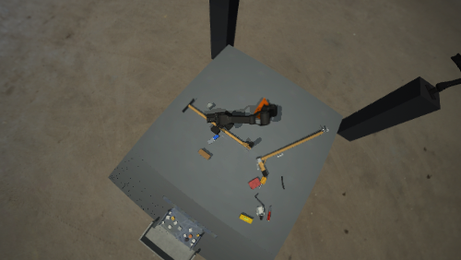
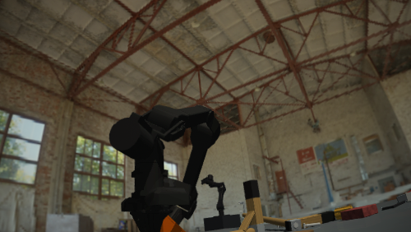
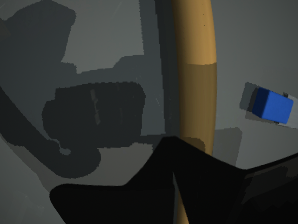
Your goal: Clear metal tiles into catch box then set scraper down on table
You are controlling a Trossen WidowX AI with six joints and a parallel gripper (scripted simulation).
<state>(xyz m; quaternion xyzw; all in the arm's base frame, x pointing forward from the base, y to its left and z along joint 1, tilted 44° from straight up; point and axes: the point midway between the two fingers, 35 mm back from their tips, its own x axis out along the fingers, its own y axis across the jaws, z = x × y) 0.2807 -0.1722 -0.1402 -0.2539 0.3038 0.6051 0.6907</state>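
The long scraper is 2 cm ahead of my gripper tip, 2 cm to the right of it and 5 cm above it. The rest, counted from my gripper tip: wooden block 25 cm ahead; grey piece 9 cm behind, 16 cm to the right, 1 cm above; blue block 11 cm ahead, 1 cm below.
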